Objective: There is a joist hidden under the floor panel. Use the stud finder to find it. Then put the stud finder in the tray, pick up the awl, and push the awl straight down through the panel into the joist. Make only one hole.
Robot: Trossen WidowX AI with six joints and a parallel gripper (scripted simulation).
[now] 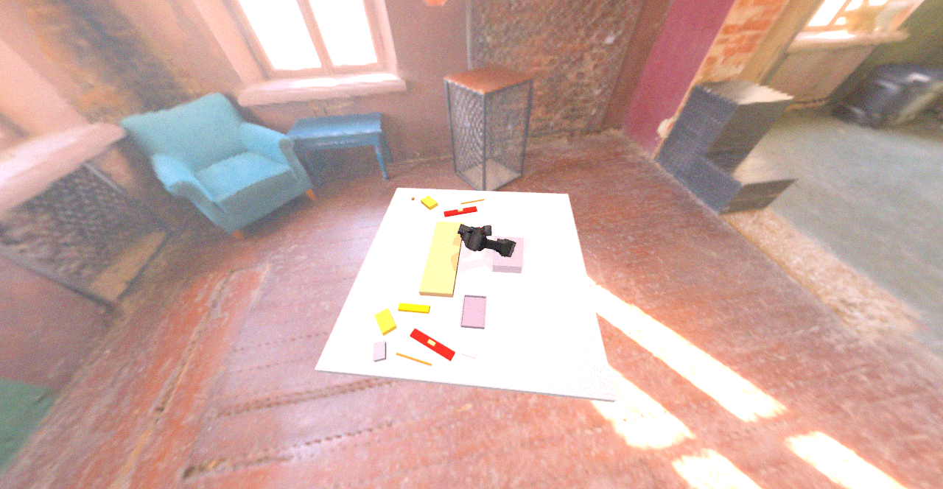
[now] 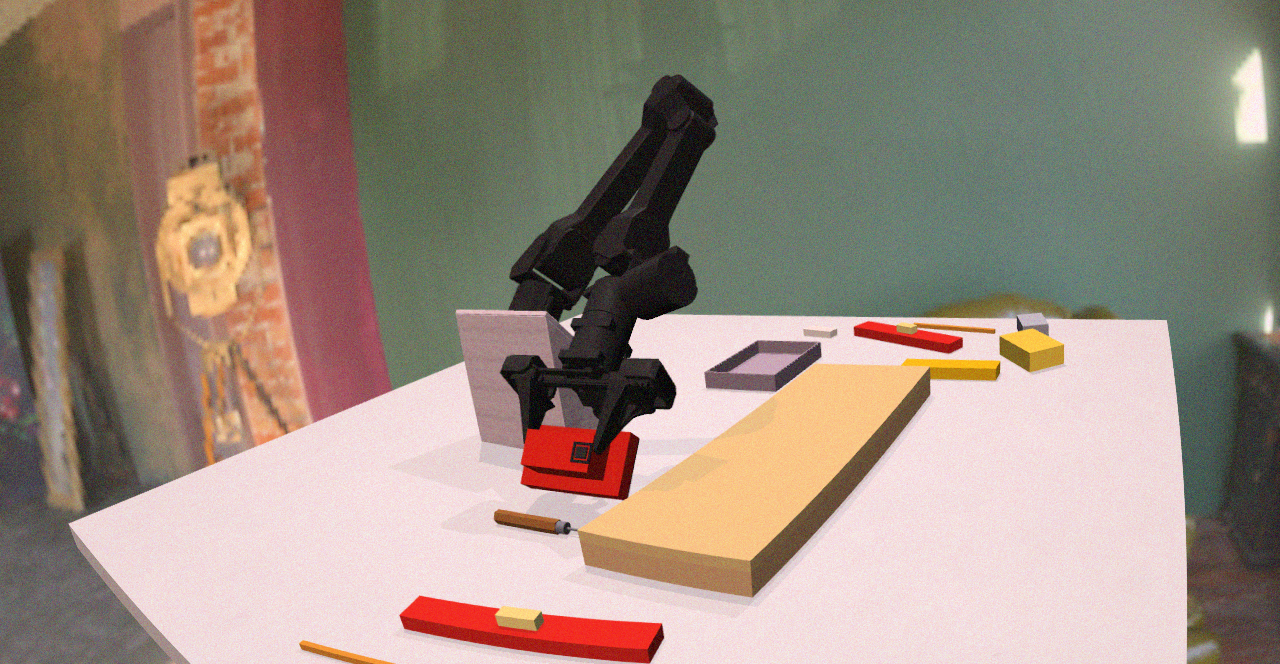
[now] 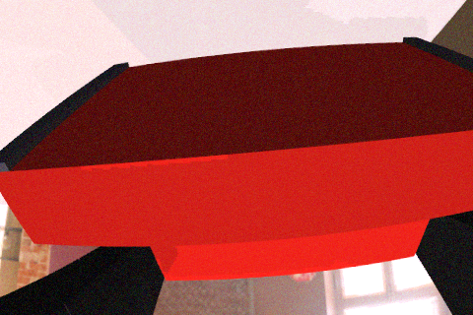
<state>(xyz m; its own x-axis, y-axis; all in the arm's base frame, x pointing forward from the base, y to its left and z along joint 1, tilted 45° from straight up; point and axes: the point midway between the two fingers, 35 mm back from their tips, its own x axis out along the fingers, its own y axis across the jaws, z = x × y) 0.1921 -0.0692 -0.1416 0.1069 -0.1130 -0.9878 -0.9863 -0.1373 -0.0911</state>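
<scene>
Now: the red stud finder 10 mm ahead of my gripper tip and 10 mm below it. Also, from my gripper tip: awl: 10 mm ahead, 40 mm to the right, 70 mm below; then grey tray: 40 mm behind, 500 mm to the left, 60 mm below; then square light: 30 mm ahead.
</scene>
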